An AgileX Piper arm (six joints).
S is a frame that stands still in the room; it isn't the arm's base.
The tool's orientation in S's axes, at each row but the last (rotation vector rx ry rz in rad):
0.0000, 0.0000, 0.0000
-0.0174, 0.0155, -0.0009
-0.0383, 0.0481, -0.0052
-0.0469, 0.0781, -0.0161
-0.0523, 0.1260, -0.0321
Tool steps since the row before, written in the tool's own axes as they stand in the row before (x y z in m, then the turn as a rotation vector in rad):
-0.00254, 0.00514, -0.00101, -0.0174, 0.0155, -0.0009
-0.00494, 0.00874, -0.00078, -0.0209, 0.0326, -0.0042
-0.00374, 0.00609, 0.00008, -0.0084, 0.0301, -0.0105
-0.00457, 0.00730, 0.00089, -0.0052, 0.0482, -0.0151
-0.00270, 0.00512, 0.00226, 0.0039, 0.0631, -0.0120
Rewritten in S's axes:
-0.00254, 0.00514, -0.00101, -0.0174, 0.0155, -0.0009
-0.00494, 0.00873, -0.00086, -0.0209, 0.0325, -0.0044
-0.00371, 0.00611, 0.00003, -0.0088, 0.0297, -0.0112
-0.00438, 0.00741, 0.00089, -0.0057, 0.0475, -0.0169
-0.00224, 0.00532, 0.00230, 0.0042, 0.0622, -0.0158

